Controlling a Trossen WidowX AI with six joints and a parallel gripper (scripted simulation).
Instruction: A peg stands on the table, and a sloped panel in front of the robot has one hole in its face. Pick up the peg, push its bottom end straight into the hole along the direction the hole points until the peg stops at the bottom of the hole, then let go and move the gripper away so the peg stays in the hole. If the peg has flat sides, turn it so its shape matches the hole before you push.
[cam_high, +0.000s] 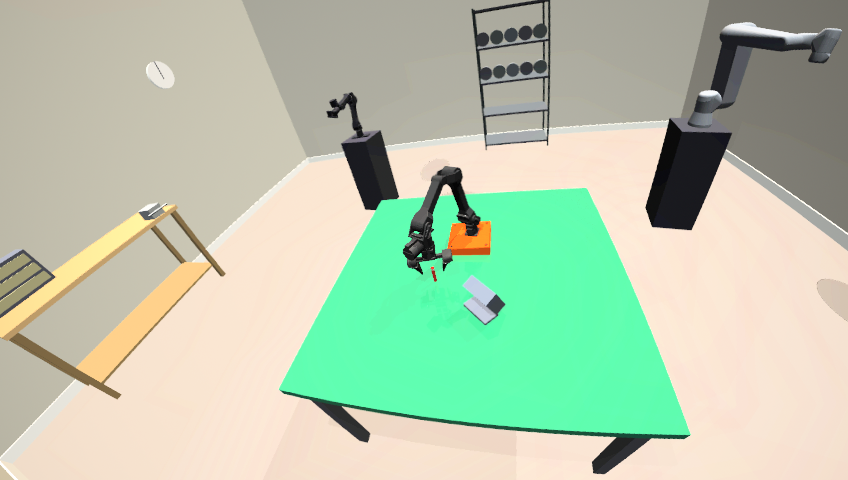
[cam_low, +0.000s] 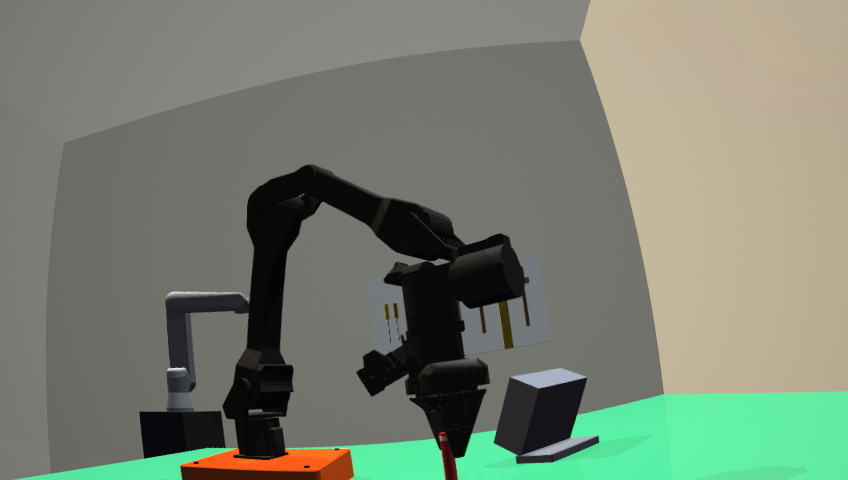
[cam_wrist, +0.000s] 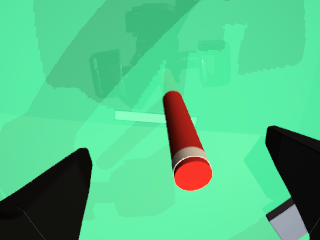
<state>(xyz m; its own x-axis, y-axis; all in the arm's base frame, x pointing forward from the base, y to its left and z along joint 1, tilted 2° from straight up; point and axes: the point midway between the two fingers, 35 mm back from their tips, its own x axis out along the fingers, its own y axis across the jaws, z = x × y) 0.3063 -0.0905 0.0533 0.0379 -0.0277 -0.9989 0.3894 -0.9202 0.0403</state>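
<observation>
Now: the red round peg right at my gripper tip. Round my gripper tip: grey sloped panel: 9 cm ahead, 25 cm to the left, 2 cm above.
</observation>
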